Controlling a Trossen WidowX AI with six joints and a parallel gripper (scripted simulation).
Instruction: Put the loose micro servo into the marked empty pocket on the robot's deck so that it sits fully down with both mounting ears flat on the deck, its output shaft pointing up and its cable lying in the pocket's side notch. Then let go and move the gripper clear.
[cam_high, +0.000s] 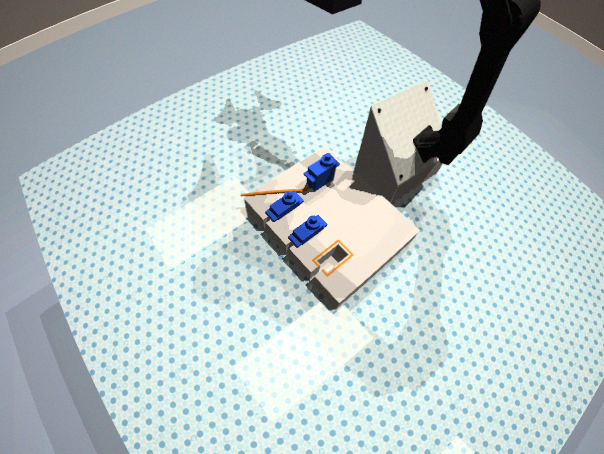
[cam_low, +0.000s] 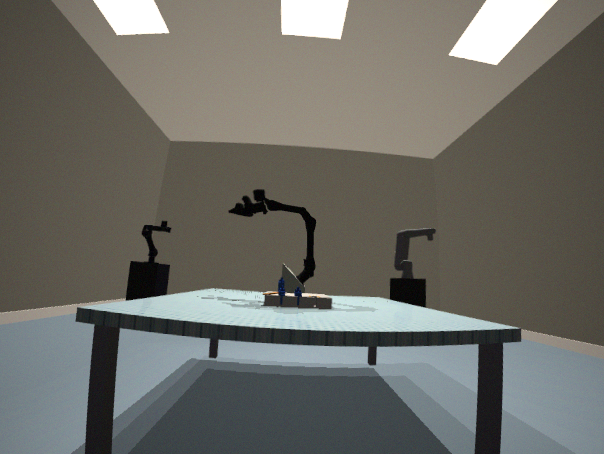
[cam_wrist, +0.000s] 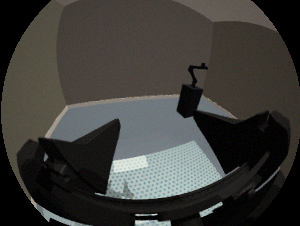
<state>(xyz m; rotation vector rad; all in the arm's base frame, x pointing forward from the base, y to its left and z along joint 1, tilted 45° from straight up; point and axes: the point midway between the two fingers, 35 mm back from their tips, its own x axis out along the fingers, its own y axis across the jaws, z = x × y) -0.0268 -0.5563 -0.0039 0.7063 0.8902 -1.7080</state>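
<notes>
The beige deck lies 470 mm below my gripper tip, 400 mm to the left of it and 220 mm ahead of it.
</notes>
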